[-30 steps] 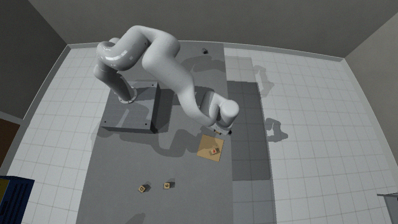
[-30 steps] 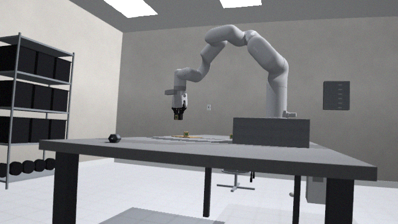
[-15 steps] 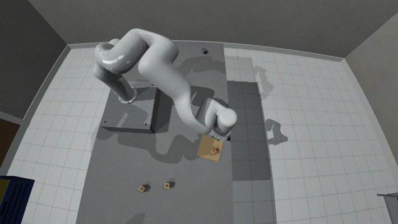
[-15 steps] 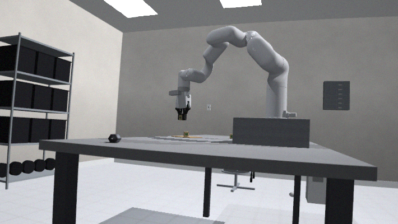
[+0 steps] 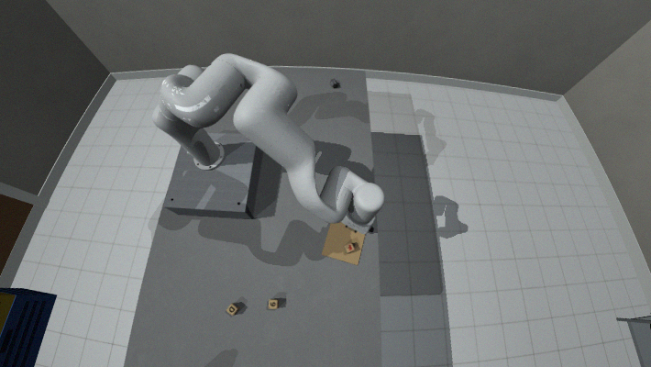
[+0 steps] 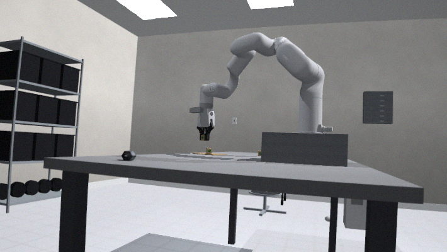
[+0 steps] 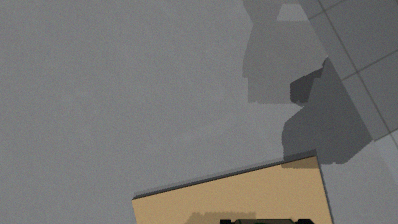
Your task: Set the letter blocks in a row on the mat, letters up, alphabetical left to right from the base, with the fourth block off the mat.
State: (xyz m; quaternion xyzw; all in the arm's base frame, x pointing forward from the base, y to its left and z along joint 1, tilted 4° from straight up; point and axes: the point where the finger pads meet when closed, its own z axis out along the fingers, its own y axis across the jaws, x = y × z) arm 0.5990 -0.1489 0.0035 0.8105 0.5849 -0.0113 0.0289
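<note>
The tan mat lies 9 cm below my hand, 5 cm to the right of it and 1 cm behind it. From my hand the other things lie so: black faceted object: 77 cm to the left, 20 cm behind, 8 cm below.
</note>
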